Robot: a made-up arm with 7 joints.
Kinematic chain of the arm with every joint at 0, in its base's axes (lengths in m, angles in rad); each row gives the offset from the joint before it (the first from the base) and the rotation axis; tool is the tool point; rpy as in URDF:
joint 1: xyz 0 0 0.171 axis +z
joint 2: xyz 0 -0.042 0.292 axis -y
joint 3: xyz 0 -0.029 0.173 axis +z
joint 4: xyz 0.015 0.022 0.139 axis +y
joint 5: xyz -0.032 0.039 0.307 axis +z
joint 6: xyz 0 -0.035 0.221 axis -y
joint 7: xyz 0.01 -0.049 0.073 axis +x
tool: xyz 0 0 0 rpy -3.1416 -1.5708 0
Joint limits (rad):
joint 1: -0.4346..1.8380
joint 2: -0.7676..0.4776
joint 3: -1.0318..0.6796
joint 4: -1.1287..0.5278
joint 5: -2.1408..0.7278
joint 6: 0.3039..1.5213
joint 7: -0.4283..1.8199
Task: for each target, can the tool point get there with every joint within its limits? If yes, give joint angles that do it. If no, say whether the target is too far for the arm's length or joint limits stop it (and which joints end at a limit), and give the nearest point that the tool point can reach.
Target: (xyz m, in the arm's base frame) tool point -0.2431 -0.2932 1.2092
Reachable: yes | joints 1.5512 0.0979 -0.7519 -0.4931 -1.2370 0.7306 1.5651
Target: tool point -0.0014 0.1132 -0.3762
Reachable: no: joint limits stop it (at a limit: joint 1, joint 2, joint 4, joint 6) | nearest point -0.5205 0.3856 0.6014 | short by 1.140 m
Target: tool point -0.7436 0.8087 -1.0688
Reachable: no: too far | nearest point -0.5641 0.3618 0.5968 | short by 1.734 m
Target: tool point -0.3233 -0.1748 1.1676
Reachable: yes | joints 0.7594 0.0245 -0.5589 -0.6305 0.2499 1.3523 1.5778
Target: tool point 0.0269 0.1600 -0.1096
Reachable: no: joint limits stop it (at a limit: joint 1, joint 2, joint 4, joint 6) | nearest point -0.4125 0.4711 0.6335 | short by 0.918 m
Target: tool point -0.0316 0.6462 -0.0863
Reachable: no: joint limits stop it (at a limit: joint 1, joint 2, joint 4, joint 6) | nearest point -0.2990 0.5235 0.6755 | short by 0.817 m
